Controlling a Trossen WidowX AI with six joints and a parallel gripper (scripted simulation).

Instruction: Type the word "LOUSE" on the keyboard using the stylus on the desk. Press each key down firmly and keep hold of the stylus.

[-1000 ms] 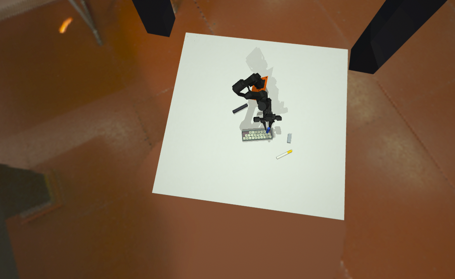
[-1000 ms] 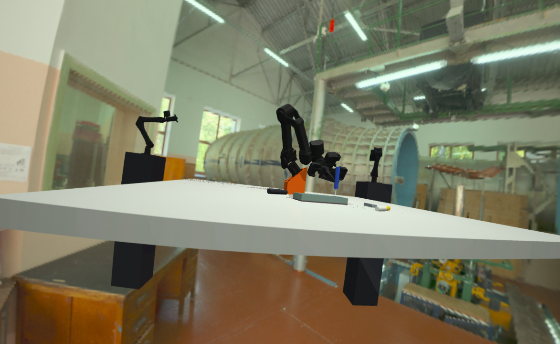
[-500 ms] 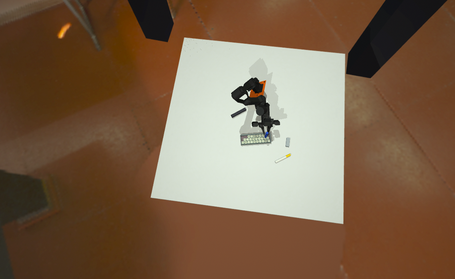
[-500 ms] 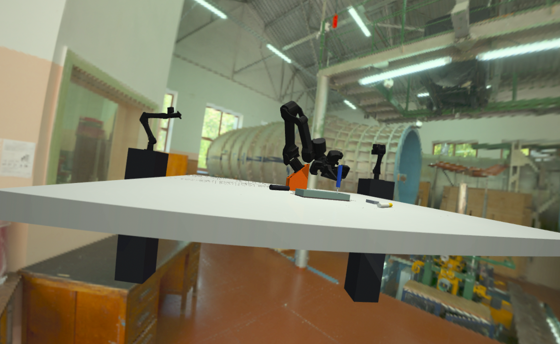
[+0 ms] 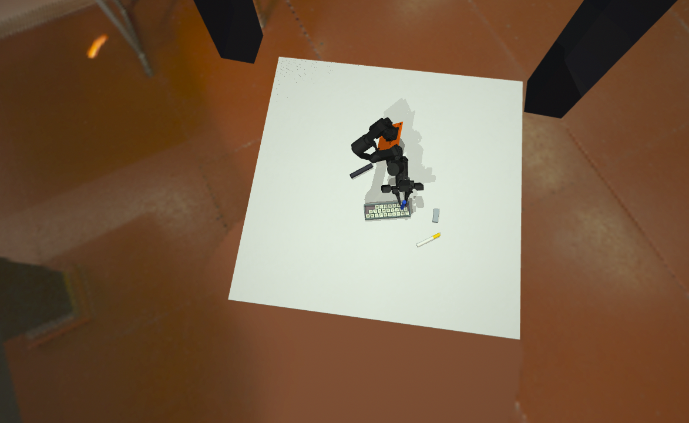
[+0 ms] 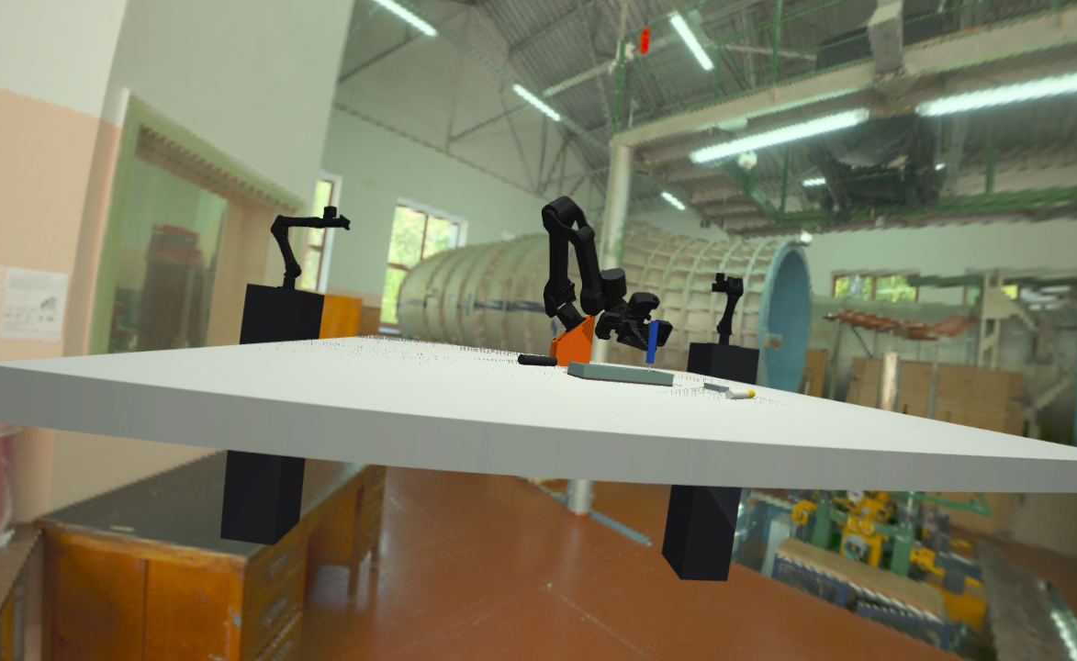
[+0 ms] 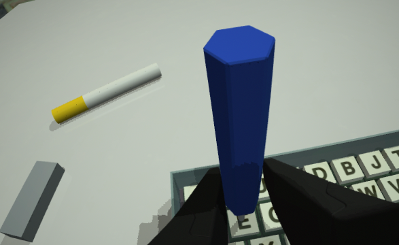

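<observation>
The blue stylus lies 2 cm below my gripper tip. Round my gripper tip: yellow pen (11 cm ahead, 16 cm to the left, 6 cm below); then black cylinder (16 cm behind, 23 cm to the right, 6 cm below); then grey block (1 cm behind, 16 cm to the left, 7 cm below).
</observation>
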